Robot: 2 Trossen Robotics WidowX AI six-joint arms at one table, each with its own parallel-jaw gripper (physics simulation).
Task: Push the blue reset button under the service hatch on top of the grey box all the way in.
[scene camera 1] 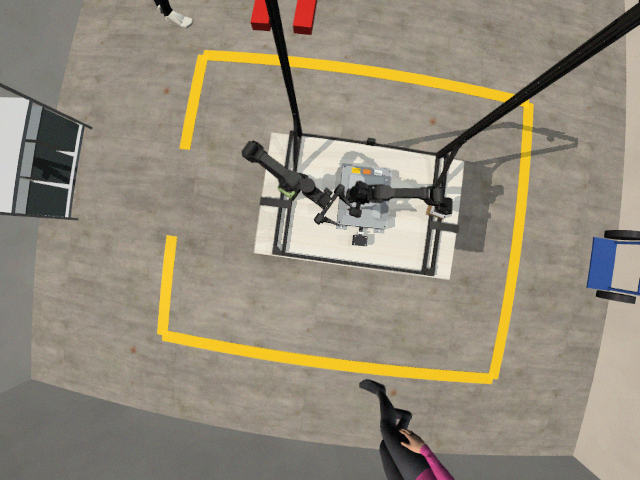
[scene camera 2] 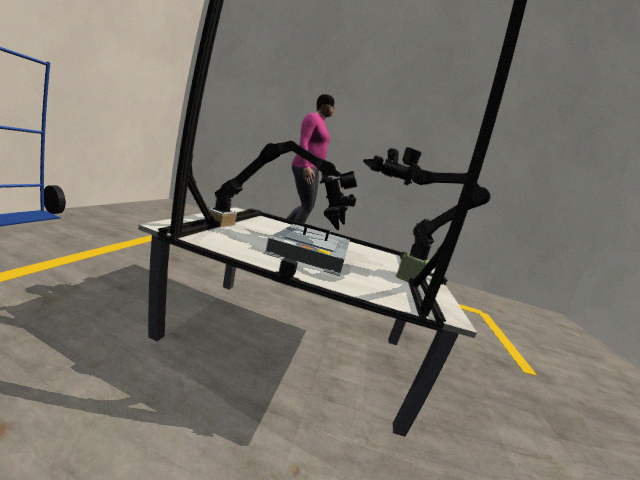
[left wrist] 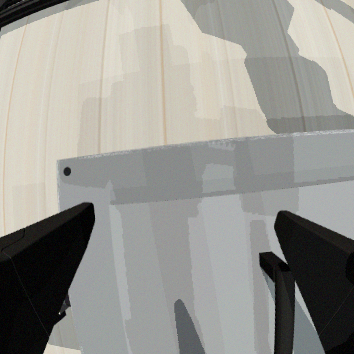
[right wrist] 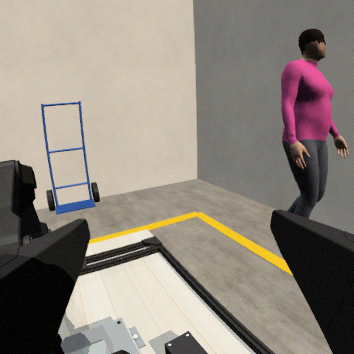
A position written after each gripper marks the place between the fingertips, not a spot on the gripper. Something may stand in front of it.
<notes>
The left gripper (scene camera 2: 340,227) is open and holds nothing. The right gripper (right wrist: 180,224) is open, holding nothing. Also in view: a service hatch (scene camera 2: 304,235).
The left gripper shows as well in the left wrist view (left wrist: 187,216). The service hatch shows as well in the left wrist view (left wrist: 211,267).
</notes>
